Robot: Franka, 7 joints.
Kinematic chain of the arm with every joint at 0, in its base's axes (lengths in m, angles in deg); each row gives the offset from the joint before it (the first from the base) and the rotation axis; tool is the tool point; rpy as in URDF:
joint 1: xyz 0 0 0.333 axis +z
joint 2: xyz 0 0 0 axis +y
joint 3: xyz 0 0 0.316 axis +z
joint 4: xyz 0.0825 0 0 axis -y
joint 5: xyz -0.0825 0 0.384 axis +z
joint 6: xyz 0 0 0 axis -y
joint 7: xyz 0.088 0 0 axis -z
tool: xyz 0 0 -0.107 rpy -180 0 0
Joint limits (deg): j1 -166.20..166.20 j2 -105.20..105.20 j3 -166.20..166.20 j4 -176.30..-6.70 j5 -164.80..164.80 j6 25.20..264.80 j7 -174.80..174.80
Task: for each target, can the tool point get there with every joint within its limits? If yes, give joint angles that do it. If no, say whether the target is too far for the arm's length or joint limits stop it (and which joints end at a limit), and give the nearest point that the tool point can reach.
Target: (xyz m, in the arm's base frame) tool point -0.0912 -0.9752 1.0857
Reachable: no: too far | nearest point -0.0633 -0.6773 0.8557 | short by 0.377 m
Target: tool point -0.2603 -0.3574 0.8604
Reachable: yes | joints 95.71 -60.53 28.24 -76.59 -60.31 239.16 -146.35
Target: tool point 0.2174 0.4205 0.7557
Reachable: yes | joints -23.39 64.36 128.66 -108.76 -29.50 133.44 66.45
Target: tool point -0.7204 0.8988 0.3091
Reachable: no: too far | nearest point -0.5364 0.6693 0.3152 | short by 0.294 m
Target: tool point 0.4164 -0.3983 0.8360
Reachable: yes | joints 82.43 0.19 -126.09 -78.02 -31.22 138.93 -4.46
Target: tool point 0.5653 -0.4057 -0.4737
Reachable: no: too far | nearest point 0.4629 -0.3322 -0.2769 | short by 0.234 m
